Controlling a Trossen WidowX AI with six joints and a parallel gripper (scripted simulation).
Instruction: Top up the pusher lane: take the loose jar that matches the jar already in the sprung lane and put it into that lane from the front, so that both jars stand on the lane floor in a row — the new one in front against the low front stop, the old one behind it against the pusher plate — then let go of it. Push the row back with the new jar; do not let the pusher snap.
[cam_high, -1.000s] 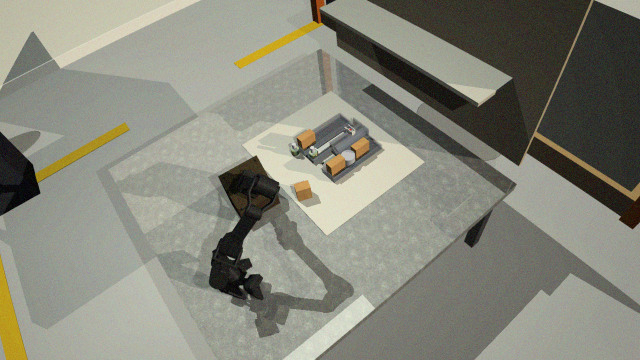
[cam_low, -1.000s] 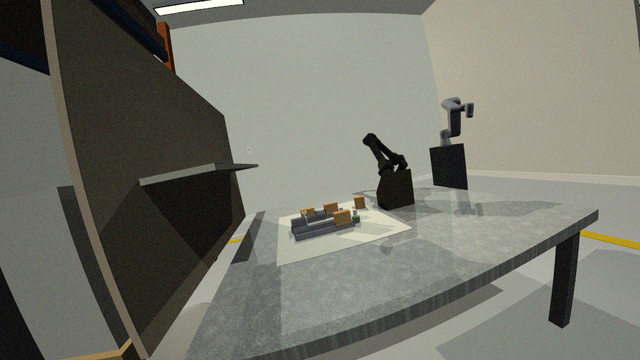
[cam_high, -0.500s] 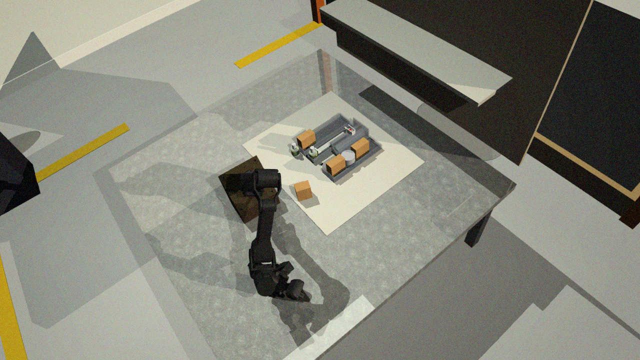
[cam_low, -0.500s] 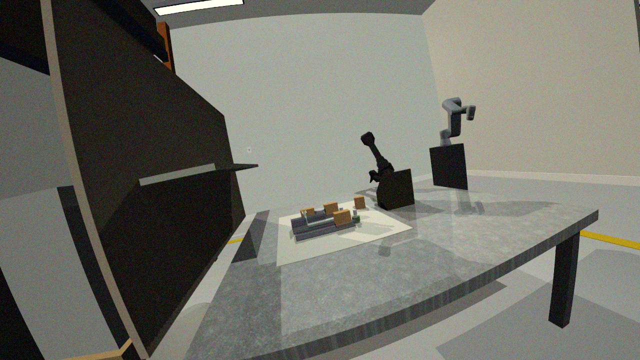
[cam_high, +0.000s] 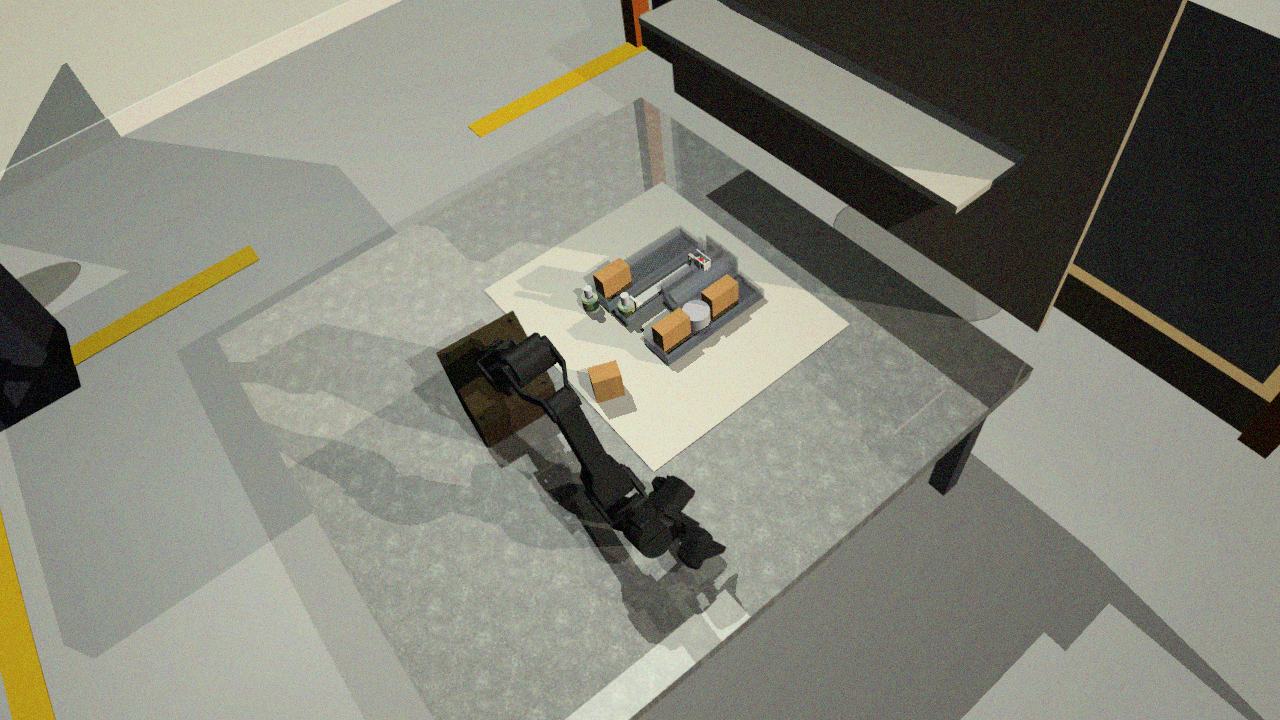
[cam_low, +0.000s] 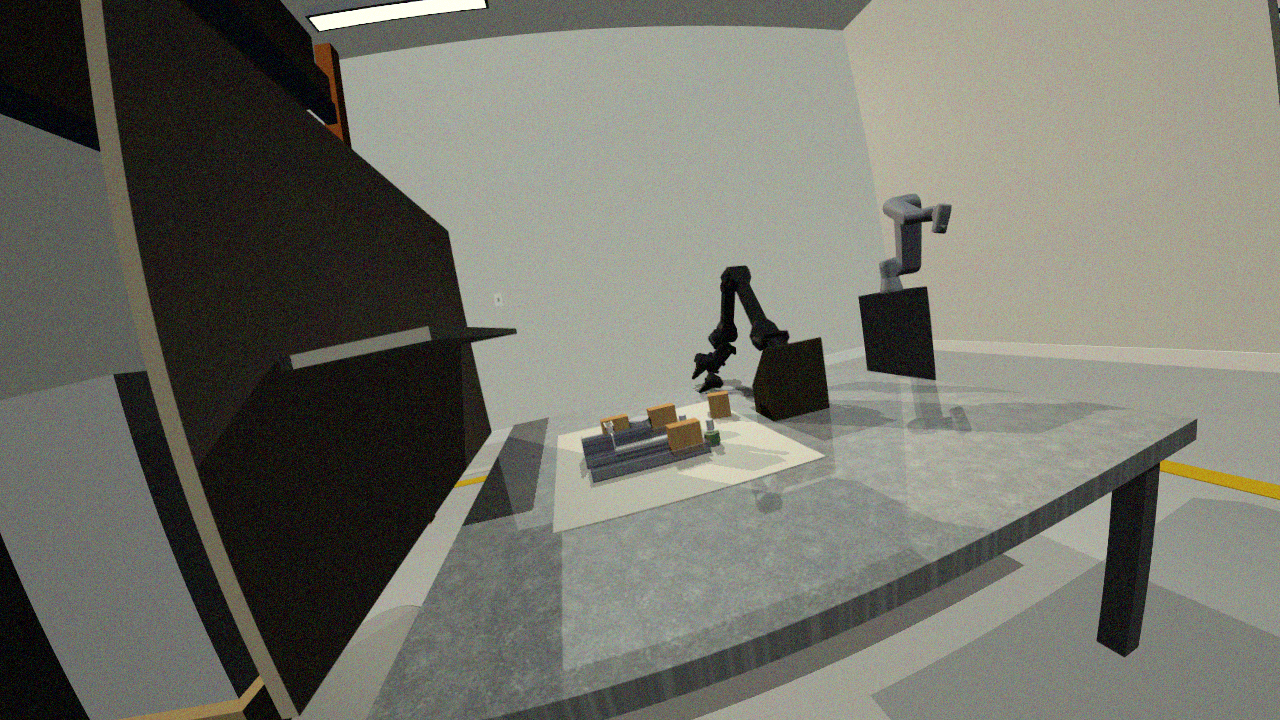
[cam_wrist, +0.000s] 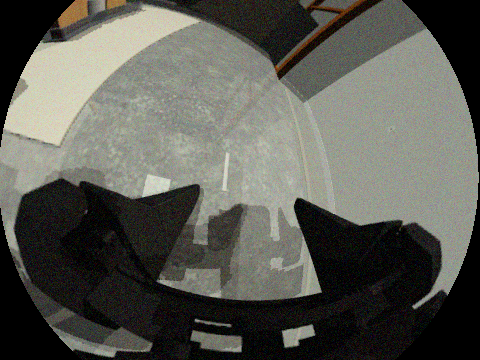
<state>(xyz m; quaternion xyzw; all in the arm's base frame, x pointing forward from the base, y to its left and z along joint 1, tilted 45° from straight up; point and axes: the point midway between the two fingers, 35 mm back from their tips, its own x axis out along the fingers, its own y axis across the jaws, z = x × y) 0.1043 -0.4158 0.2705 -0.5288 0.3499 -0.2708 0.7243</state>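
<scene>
Right now the grey cylinder is 290 mm ahead of my gripper tip and 410 mm to the left of it. From my gripper tip the other things lie so: grey lane tray: 340 mm ahead, 520 mm to the left, 10 mm below.
</scene>
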